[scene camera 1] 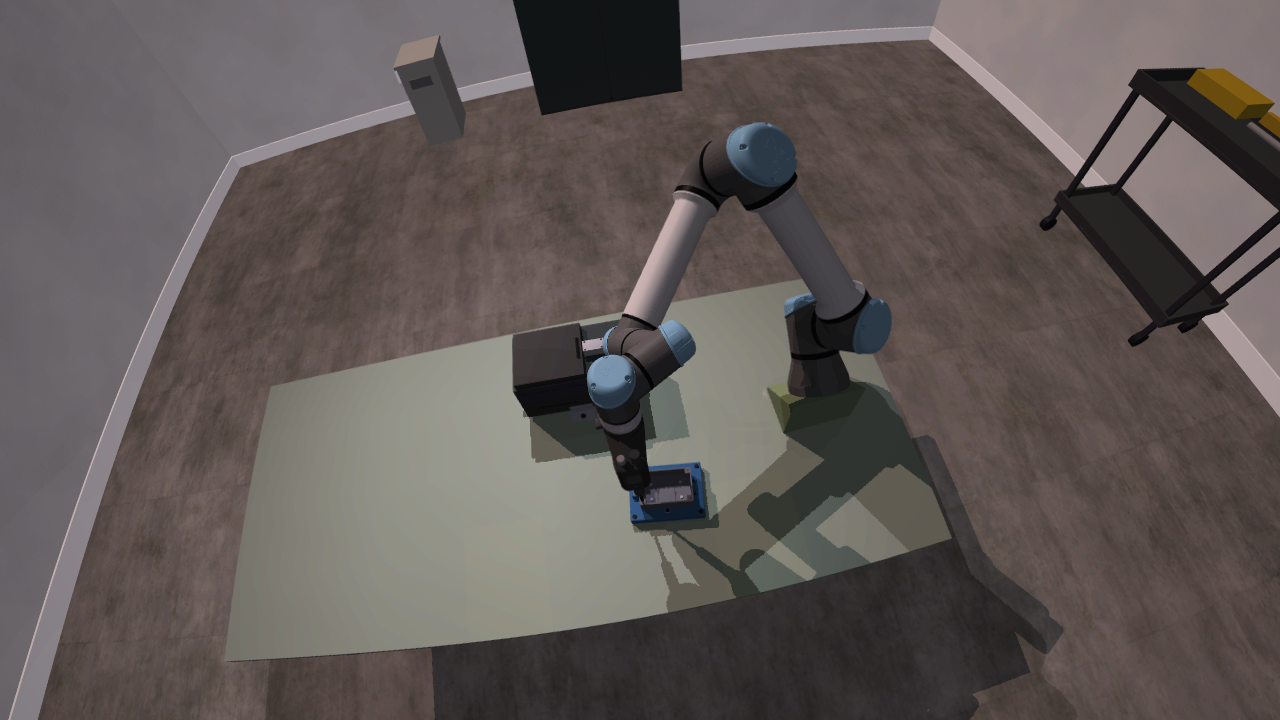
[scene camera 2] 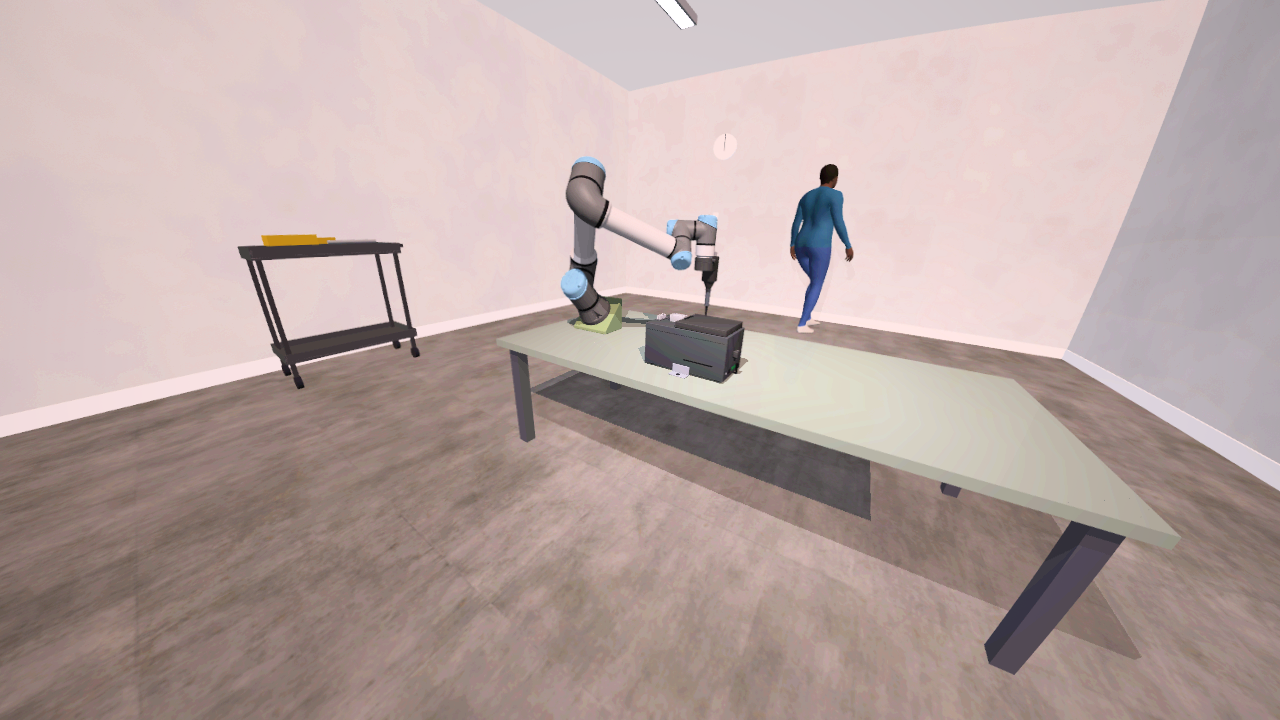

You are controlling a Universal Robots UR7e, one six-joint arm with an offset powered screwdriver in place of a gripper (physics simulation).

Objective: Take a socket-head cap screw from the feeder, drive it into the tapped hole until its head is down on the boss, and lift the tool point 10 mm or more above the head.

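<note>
My screwdriver (scene camera 1: 640, 494) (scene camera 2: 706, 310) points down, its tip at the left end of a grey open housing (scene camera 1: 671, 492) in scene camera 1. The housing sits on a blue fixture plate (scene camera 1: 698, 514) on the table. The black screw feeder (scene camera 1: 547, 360) (scene camera 2: 689, 347) stands beside it, with the wrist partly over its near side in scene camera 1. In scene camera 2 the feeder hides the foot of the tool. The cap screw, the tapped hole and the boss are too small or hidden to make out, and I cannot tell whether the tip bears a screw.
The arm's base stands on a green-yellow wedge (scene camera 1: 787, 410) (scene camera 2: 610, 320) on the pale table (scene camera 1: 384, 537) (scene camera 2: 877, 402). A dark cart (scene camera 1: 1136, 255) (scene camera 2: 322, 251) with yellow boxes (scene camera 1: 1230, 92) (scene camera 2: 290, 240) stands off the table. A person (scene camera 2: 816, 228) in blue is beyond the table. A grey cabinet (scene camera 1: 434, 98) stands near the wall.
</note>
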